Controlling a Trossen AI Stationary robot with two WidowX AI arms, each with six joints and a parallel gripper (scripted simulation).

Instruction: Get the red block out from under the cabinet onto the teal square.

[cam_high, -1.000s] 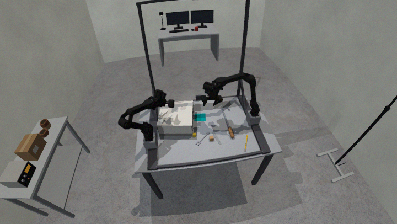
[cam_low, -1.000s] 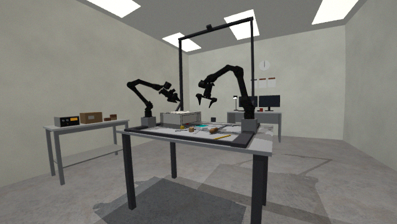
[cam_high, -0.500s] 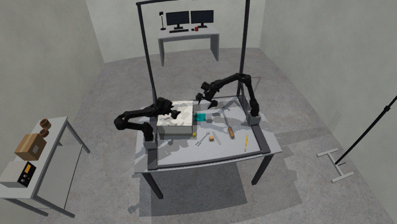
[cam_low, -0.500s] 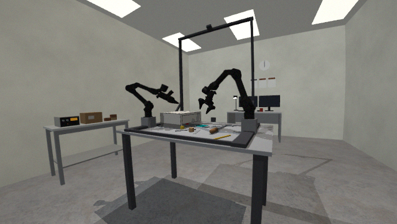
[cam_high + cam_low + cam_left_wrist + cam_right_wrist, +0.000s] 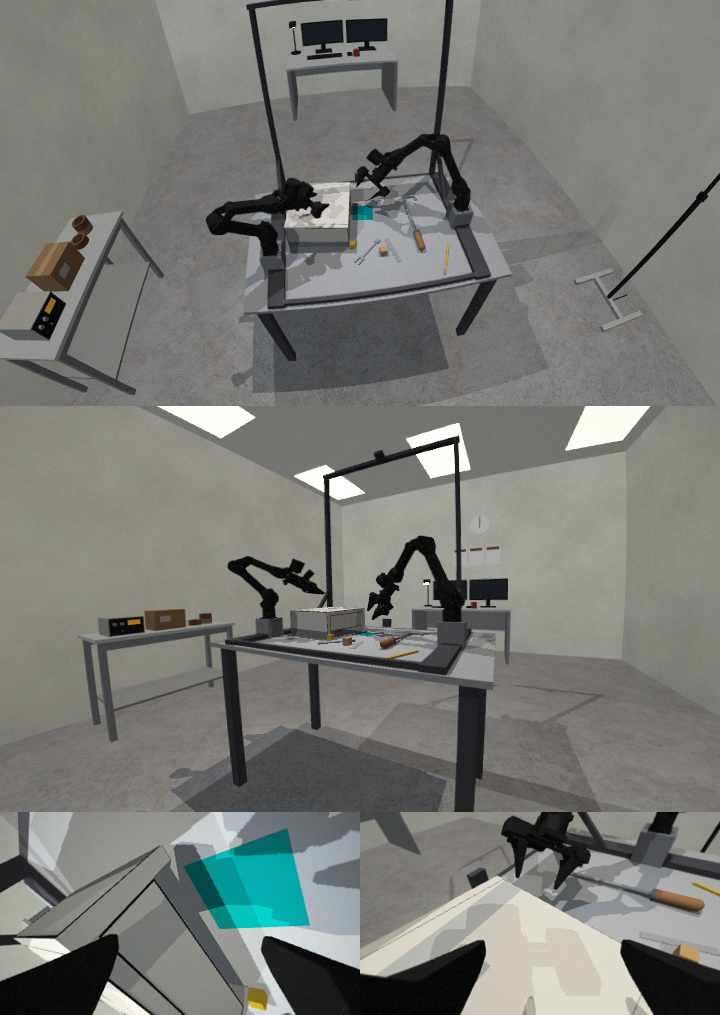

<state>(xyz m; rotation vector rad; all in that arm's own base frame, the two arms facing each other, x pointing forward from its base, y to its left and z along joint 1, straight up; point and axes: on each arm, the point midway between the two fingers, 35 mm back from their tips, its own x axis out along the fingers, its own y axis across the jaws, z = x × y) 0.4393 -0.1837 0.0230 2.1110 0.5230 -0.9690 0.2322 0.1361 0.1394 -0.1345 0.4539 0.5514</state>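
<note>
Now: left hand 13 cm above the teal square, 4 cm to the left of it and 4 cm short of it. From my left hand the other things lie so: hook tool: 21 cm to the left, 17 cm ahead, 11 cm below.
</note>
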